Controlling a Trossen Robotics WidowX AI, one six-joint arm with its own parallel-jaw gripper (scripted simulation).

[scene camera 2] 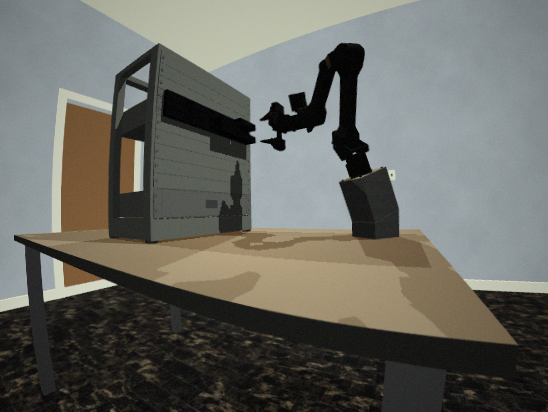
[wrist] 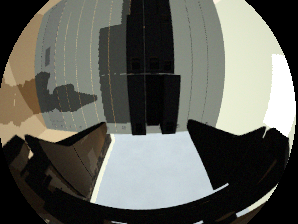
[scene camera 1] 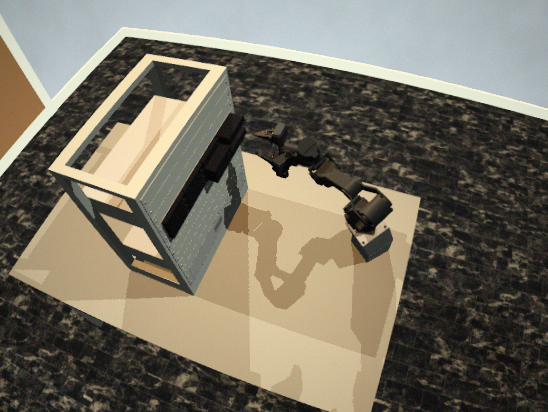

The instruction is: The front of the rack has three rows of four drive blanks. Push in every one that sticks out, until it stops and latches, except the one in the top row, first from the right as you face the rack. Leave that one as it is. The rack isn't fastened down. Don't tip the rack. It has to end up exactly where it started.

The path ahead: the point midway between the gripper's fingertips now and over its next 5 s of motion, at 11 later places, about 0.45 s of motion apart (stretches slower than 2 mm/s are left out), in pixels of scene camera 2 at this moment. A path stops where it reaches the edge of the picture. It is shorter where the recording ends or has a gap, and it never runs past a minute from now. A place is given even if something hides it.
My gripper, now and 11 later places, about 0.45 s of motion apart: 260, 130; 258, 131; 258, 131; 255, 131; 249, 129; 243, 128; 241, 128; 235, 130; 233, 130; 233, 130; 231, 130; 230, 131
